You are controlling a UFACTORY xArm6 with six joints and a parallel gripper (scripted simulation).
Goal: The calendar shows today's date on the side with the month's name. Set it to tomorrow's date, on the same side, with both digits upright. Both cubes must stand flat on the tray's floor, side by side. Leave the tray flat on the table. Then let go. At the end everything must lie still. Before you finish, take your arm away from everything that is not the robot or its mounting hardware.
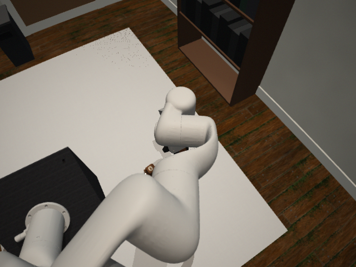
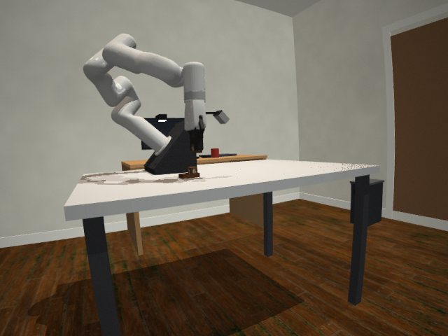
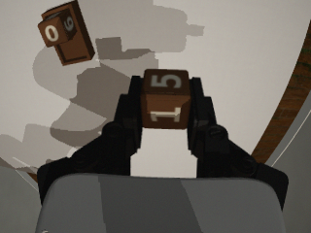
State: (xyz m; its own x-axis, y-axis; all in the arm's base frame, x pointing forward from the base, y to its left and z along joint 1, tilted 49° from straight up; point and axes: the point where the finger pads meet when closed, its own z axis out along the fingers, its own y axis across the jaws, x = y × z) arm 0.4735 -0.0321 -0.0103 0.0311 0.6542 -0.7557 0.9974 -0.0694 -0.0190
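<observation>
Right now the brown tray is 12 cm below my hand, 12 cm behind it and 1 cm to the left of it.
</observation>
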